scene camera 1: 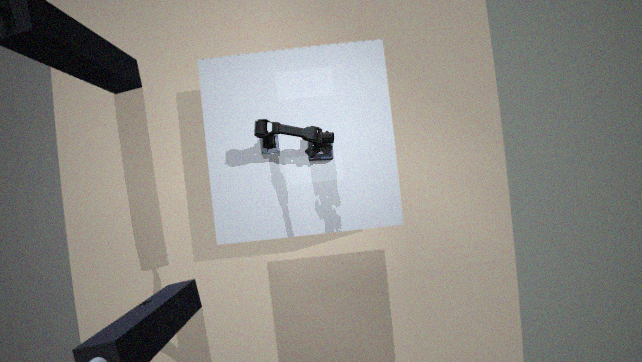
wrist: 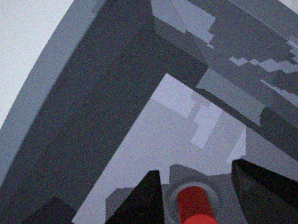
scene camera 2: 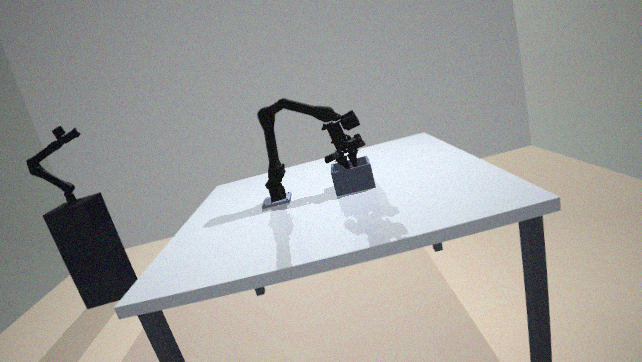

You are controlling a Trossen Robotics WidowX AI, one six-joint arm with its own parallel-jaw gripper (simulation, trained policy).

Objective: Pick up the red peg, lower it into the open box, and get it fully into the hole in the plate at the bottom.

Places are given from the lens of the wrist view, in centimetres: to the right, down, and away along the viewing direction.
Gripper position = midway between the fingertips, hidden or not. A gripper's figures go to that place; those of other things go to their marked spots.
my gripper (wrist: 196,174): 2, 3, 10
plate (wrist: 189,140): 2, 1, 11
